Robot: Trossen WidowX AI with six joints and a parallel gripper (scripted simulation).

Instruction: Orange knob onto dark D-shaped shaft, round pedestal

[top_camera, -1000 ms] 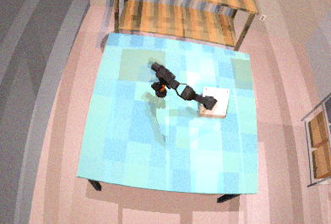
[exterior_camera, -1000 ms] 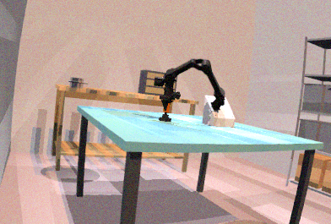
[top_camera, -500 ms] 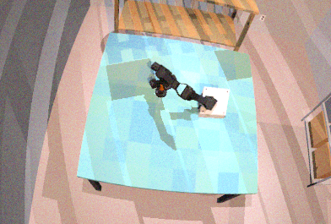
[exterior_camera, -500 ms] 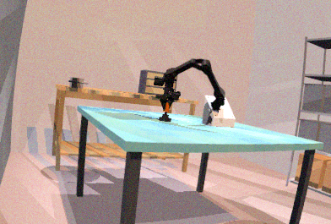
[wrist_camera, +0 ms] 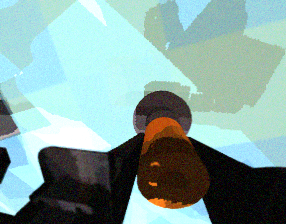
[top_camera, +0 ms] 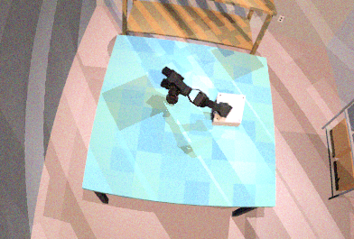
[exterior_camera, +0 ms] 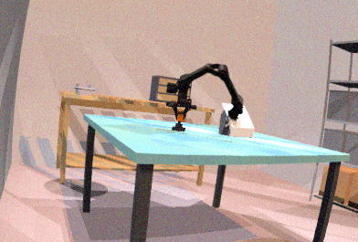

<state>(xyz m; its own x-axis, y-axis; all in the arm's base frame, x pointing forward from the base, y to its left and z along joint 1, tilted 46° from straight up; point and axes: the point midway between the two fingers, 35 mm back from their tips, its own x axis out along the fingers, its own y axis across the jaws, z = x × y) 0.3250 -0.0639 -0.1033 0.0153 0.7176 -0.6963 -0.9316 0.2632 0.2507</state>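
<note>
Right now my gripper tip is 40 mm above the round dark pedestal. From my gripper tip the other things lie so: orange knob: 20 mm above.
</note>
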